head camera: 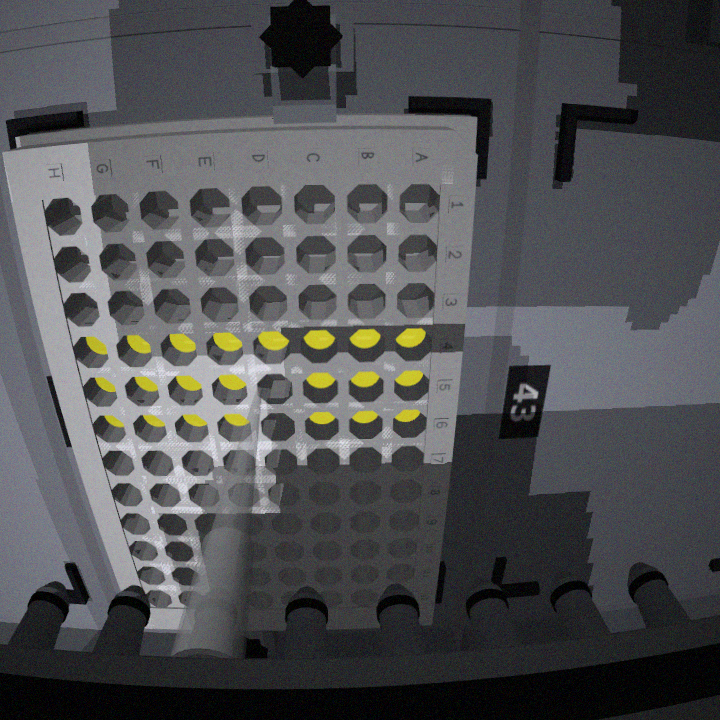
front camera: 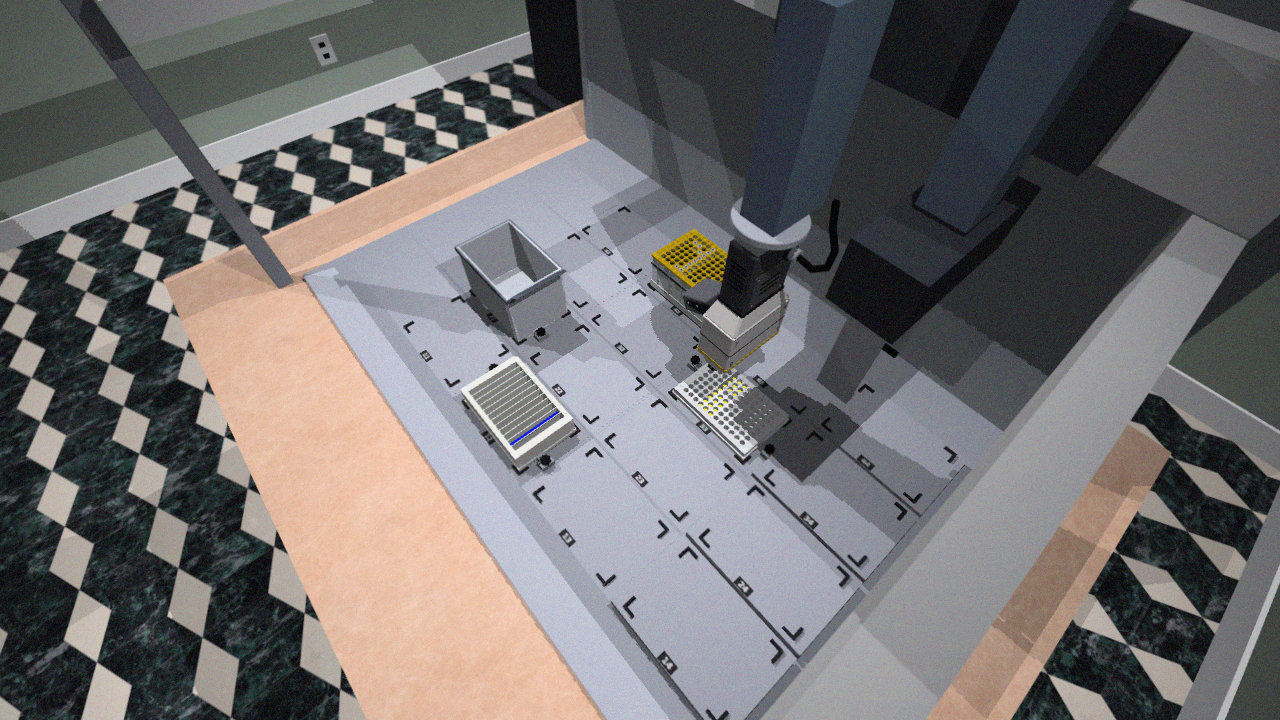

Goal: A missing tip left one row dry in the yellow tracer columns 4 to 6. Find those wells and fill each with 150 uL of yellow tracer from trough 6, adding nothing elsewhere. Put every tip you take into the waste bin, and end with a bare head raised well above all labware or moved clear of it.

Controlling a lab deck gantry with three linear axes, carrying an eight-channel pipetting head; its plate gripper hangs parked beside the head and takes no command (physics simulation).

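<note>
The well plate (front camera: 745,453) (head camera: 463,174) shows yellow liquid in columns 4 to 6. In the head view, well D4 (head camera: 273,340) holds yellow; wells D5 (head camera: 274,390) and D6 (head camera: 277,427) look dry. The pipetting head (front camera: 739,329) is above the plate's column 1 end. One translucent tip (head camera: 225,570) is on it, with no yellow visible inside; the other nozzles in view are bare. The trough reservoir (front camera: 542,440) has a blue trough; yellow in trough 6 cannot be made out. The grey waste bin (front camera: 539,311) stands open. The parked plate gripper's fingers cannot be made out.
A yellow tip rack (front camera: 664,258) stands behind the head, partly hidden by it. Black corner brackets (head camera: 566,144) mark the deck positions. A dark clamp knob (head camera: 301,36) is by the plate's column 1 edge. The bin's walls rise higher than the reservoir.
</note>
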